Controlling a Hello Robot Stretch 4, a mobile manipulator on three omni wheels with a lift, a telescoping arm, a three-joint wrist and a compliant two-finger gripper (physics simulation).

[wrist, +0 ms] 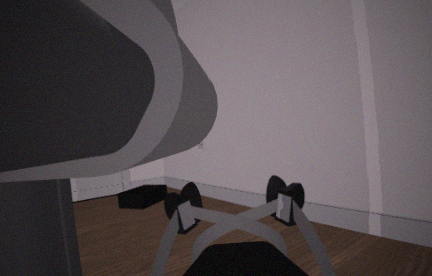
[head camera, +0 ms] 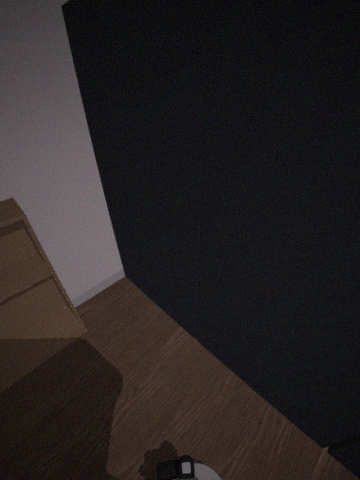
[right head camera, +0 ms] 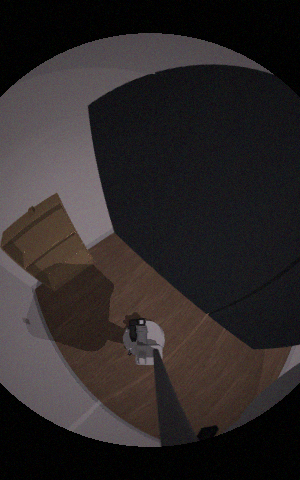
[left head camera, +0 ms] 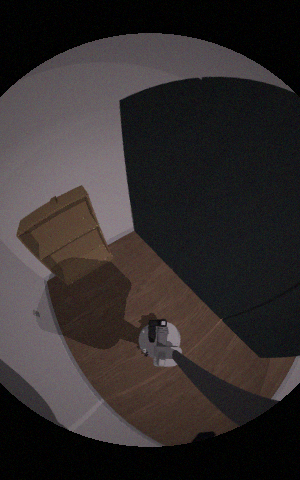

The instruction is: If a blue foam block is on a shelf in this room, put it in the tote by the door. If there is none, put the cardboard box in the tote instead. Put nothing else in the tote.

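Places are measured from the robot's base along level axes (x ahead, y left, z up), in centimetres.
Where they show: gripper, fingertip midpoint: [wrist: 233,195] [right head camera: 134,355] [left head camera: 151,356].
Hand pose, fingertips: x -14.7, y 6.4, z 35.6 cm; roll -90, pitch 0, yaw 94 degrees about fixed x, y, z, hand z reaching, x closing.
After its pixels a point has its place.
A wooden shelf unit [head camera: 11,210] @[x 105.8, y 81.5, z 103.3 cm] [left head camera: 70,198] @[x 94.0, y 86.8, z 103.3 cm] [right head camera: 47,204] @[x 98.0, y 87.3, z 103.3 cm] stands at the left by the wall. Its visible compartments show no blue block; parts are in shadow. A small brown thing [left head camera: 55,199] @[x 90.1, y 102.1, z 106.7 cm] [right head camera: 33,210] @[x 89.6, y 101.2, z 105.3 cm] is on its top; I cannot tell what it is. A black tote [wrist: 142,196] @[x -156.3, y -62.0, z 5.5 cm] is on the floor near a white door in the wrist view, and a dark shape, likely the same tote [left head camera: 204,437] [right head camera: 208,432], shows at the bottom of both side head views. My gripper [wrist: 233,195] @[x -14.7, y 6.4, z 35.6 cm] is open and empty, its fingertips apart, with the tote beyond its left fingertip.
A tall, very dark panel [head camera: 225,200] @[x 80.9, y -19.7, z 115.2 cm] [left head camera: 210,200] @[x 76.6, y -23.6, z 112.6 cm] [right head camera: 190,190] @[x 68.9, y -30.6, z 120.8 cm] fills the right side and meets the wood floor [head camera: 190,390] @[x 55.9, y -5.1, z -2.7 cm] along a diagonal edge. A pale wall [wrist: 300,100] @[x -119.3, y 33.7, z 53.3 cm] with a baseboard runs along the right in the wrist view. A broad shadow falls before the shelf unit.
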